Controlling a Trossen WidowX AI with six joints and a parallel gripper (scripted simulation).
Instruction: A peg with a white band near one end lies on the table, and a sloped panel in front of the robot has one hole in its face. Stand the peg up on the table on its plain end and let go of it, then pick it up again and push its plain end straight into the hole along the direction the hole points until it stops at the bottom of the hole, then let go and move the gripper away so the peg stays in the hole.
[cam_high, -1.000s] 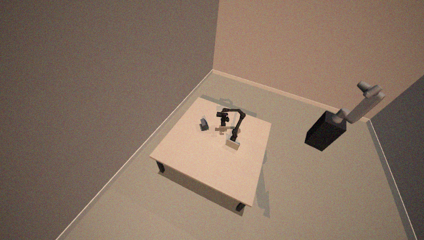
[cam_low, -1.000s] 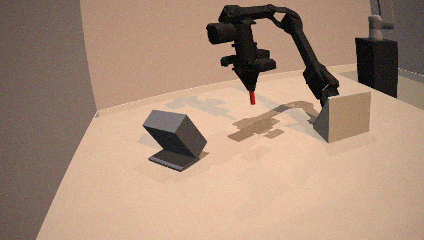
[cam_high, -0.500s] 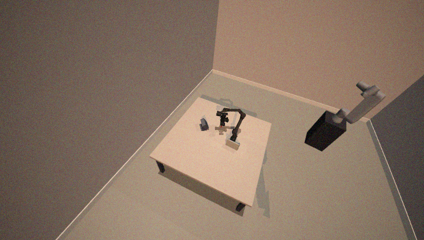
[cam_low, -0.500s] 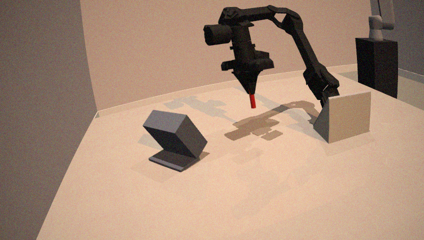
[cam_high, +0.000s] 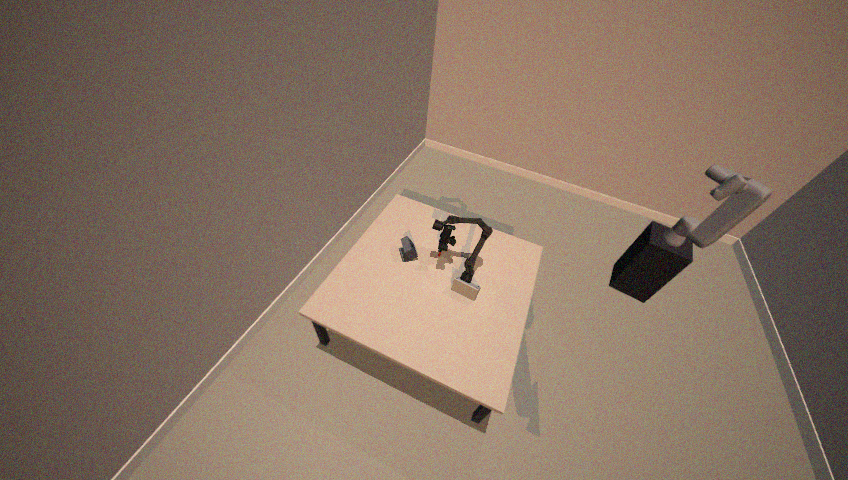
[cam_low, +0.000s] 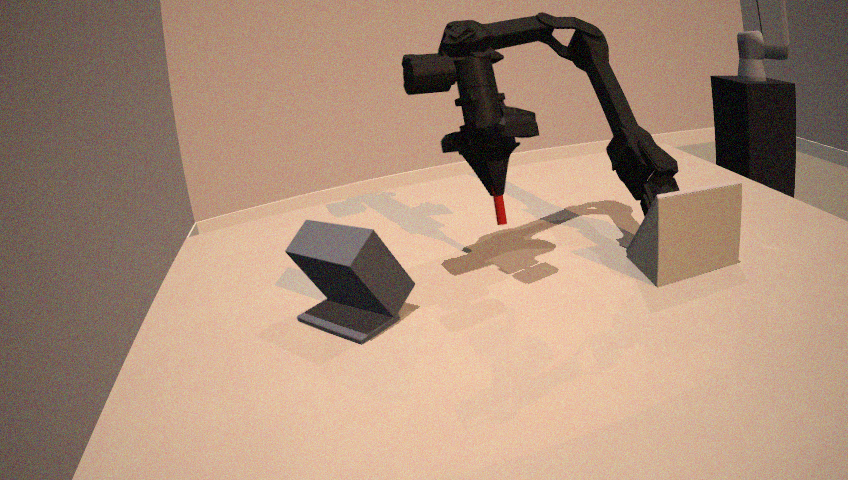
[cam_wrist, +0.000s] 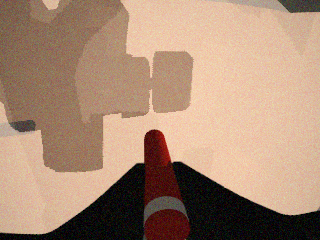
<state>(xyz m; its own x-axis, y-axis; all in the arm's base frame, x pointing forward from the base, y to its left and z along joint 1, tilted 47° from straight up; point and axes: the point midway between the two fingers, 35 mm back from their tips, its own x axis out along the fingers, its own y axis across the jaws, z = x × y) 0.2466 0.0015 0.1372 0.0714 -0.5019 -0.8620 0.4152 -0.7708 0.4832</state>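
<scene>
Right now the grey sloped panel is 210 mm ahead of my gripper tip, 80 mm to the left of it and 40 mm below it. Round my gripper tip: red peg 20 mm above; then panel foot plate 230 mm ahead, 100 mm below, 90 mm to the left.
</scene>
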